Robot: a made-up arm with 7 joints. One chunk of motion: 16 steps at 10 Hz.
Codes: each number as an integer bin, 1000 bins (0 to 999) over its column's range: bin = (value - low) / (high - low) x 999, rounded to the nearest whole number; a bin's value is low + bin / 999 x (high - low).
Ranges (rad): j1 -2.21..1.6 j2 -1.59..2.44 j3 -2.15..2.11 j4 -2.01..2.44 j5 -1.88..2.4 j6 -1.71..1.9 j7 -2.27..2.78
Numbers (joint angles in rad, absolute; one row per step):
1: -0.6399 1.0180 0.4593 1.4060 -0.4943 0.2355 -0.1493
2: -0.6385 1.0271 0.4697 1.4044 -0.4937 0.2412 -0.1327
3: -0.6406 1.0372 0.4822 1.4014 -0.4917 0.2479 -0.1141
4: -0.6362 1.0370 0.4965 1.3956 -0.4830 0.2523 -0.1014
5: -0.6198 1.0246 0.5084 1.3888 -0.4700 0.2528 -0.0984
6: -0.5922 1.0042 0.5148 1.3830 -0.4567 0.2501 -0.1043
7: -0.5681 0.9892 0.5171 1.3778 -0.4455 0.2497 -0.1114
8: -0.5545 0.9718 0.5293 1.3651 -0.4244 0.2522 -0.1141
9: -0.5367 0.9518 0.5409 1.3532 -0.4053 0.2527 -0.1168
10: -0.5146 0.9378 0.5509 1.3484 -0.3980 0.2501 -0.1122
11: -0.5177 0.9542 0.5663 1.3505 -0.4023 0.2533 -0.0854
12: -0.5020 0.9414 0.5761 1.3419 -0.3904 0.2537 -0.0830
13: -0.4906 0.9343 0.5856 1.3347 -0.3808 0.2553 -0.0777
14: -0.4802 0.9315 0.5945 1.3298 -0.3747 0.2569 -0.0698
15: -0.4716 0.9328 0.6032 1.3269 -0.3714 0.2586 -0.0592
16: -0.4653 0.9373 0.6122 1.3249 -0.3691 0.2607 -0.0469
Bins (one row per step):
1: 412 646 612 767 323 538 420
2: 412 649 614 767 324 540 423
3: 412 651 617 766 324 542 426
4: 413 651 621 765 326 543 429
5: 417 648 623 763 329 543 430
6: 424 643 625 762 332 542 428
7: 431 639 625 761 335 542 427
8: 434 635 628 758 340 543 426
9: 439 630 631 755 344 543 426
10: 445 627 633 754 346 542 427
11: 444 631 637 754 345 543 432
12: 448 628 639 752 348 543 433
13: 451 626 642 751 350 544 434
14: 454 625 644 750 351 544 435
15: 456 625 646 749 352 545 437
16: 457 626 648 749 353 545 440

